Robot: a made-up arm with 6 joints. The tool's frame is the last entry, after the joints.
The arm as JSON. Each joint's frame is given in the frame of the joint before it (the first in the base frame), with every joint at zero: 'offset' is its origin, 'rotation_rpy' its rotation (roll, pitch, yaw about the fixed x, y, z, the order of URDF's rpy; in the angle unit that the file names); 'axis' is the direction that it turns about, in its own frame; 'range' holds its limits. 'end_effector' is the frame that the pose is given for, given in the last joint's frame.
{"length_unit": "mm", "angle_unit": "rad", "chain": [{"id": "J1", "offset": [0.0, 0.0, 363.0], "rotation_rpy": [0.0, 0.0, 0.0], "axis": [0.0, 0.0, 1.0], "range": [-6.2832, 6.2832]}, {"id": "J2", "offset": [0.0, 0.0, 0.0], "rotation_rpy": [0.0, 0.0, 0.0], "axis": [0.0, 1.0, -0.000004], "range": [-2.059, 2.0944]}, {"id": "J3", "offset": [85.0, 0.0, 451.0], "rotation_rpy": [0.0, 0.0, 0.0], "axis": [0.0, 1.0, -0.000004], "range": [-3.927, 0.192]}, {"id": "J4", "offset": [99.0, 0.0, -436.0], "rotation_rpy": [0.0, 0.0, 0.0], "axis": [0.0, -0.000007, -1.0], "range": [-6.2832, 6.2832]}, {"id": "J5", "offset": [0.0, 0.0, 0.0], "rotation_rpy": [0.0, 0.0, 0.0], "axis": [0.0, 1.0, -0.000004], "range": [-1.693, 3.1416]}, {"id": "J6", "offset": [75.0, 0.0, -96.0], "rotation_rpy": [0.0, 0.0, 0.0], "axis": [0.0, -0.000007, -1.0], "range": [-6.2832, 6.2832]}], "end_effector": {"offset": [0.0, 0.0, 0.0], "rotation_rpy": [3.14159, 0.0, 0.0]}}
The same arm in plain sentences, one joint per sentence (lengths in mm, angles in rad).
The arm has six revolute joints in a row. What follows holds with every joint at zero, and every direction is one of the base frame's. Joint 1 is mounted 363.0 mm along +z from the base frame's origin and rotates about +z, from -6.2832 to 6.2832 rad. Joint 2 is mounted at the same point as joint 1 and rotates about +y, from -2.0590 to 2.0944 rad. Joint 3 is mounted 85.0 mm along +x and 451.0 mm along +z from joint 2 and rotates about +y, from -3.9270 to 0.1920 rad. Joint 4 is mounted 99.0 mm along +x and 436.0 mm along -z from joint 3 and rotates about -z, from -6.2832 to 6.2832 rad. Joint 5 is mounted at the same point as joint 4 and rotates about +y, from -1.6930 to 3.1416 rad. Joint 6 is mounted 75.0 mm along +x and 96.0 mm along -z from joint 5 and rotates about -z, from -6.2832 to 6.2832 rad. The tool frame, which is the frame that the pose is given for, is mounted at the same point as joint 6; its axes are the base frame's turned by roll 3.1416, pitch 0.0000 and yaw 0.0000 rad (as in URDF: about the fixed x, then y, then z).
